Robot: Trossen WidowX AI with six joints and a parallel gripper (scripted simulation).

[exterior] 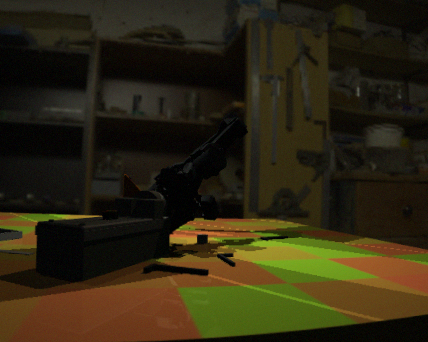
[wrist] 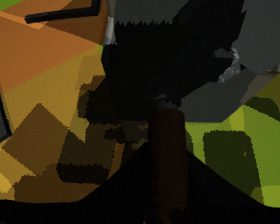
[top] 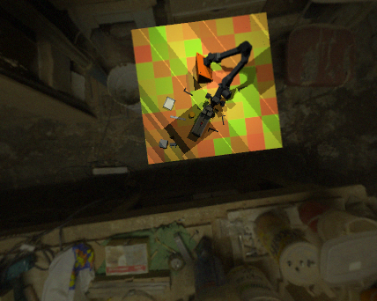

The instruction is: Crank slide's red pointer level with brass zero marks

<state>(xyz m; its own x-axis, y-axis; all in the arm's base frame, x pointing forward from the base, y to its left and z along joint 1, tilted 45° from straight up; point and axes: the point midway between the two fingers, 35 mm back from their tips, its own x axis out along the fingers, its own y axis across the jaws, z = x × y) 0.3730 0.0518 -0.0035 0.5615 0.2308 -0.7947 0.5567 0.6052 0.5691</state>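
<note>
Right now the brown crank handle is 30 mm above my gripper tip, 10 mm to the left of it and 10 mm behind it. Round my gripper tip: yellow disc (180 mm to the right, 40 mm ahead, 30 mm below); then red pointer (150 mm ahead, 110 mm to the right, 50 mm above); then small cube (100 mm to the left, 100 mm behind, 20 mm below).
</note>
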